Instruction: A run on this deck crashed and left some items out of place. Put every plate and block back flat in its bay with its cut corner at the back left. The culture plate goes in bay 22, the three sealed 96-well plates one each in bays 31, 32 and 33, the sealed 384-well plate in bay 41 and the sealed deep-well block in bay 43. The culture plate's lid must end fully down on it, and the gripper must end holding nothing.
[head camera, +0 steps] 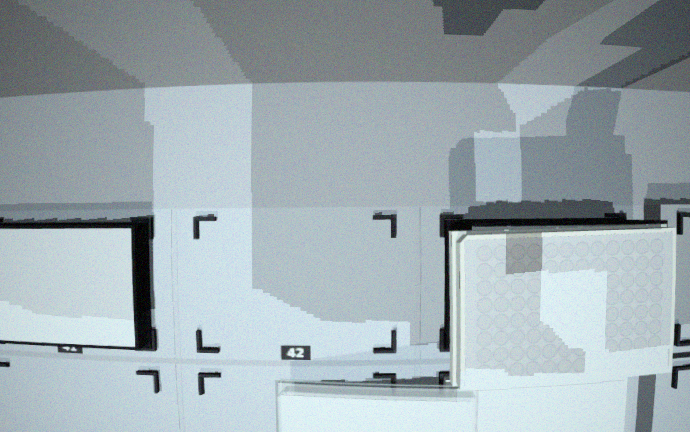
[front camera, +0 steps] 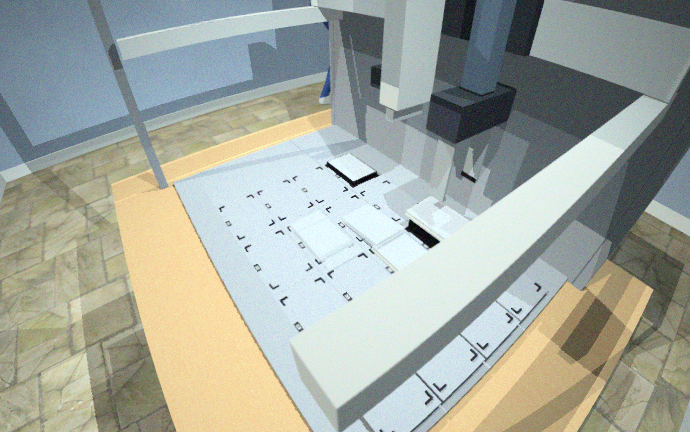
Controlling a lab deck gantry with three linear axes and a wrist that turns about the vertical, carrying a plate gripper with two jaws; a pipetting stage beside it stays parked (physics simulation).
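Pixels of known places: gripper, fingertip midpoint: point(front camera: 453, 187); robot's base, link origin: point(front camera: 220, 208).
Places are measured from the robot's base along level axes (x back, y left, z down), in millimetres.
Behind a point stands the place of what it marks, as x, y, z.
My gripper point(front camera: 455, 188) @(-392, 364, -140) hangs near the back of the deck, jaws apart with nothing between them. A sealed 96-well plate point(front camera: 440, 216) @(-381, 362, -56) point(head camera: 570, 305) @(-381, 361, -56) lies slightly turned on the black deep-well block point(front camera: 422, 234) @(-373, 323, -18) point(head camera: 446, 290) @(-328, 360, -5) at bay 43, cut corner at back left. The 384-well plate point(front camera: 352, 165) @(-63, 369, -14) point(head camera: 66, 274) @(-76, 372, -14) is at bay 41. Another 96-well plate point(front camera: 374, 222) @(-284, 260, -22) point(head camera: 376, 414) @(-280, 286, -22) reaches from bay 32 towards bay 33, its edge at the third plate point(front camera: 402, 250) @(-378, 258, -14) point(head camera: 552, 407) @(-399, 281, -14). The culture plate point(front camera: 319, 231) @(-233, 148, -20) is near bay 22, its clear lid appearing shifted right; details are unclear.
The bay 42 label point(head camera: 295, 352) @(-228, 318, 0) shows between bays 41 and 43. The parked pipetting stage point(front camera: 412, 55) stands left of the gripper. A thick pale beam point(front camera: 458, 254) @(-616, -4, -400) crosses the front view and hides part of the deck. A thin post point(front camera: 140, 117) @(207, -94, -209) stands at the left.
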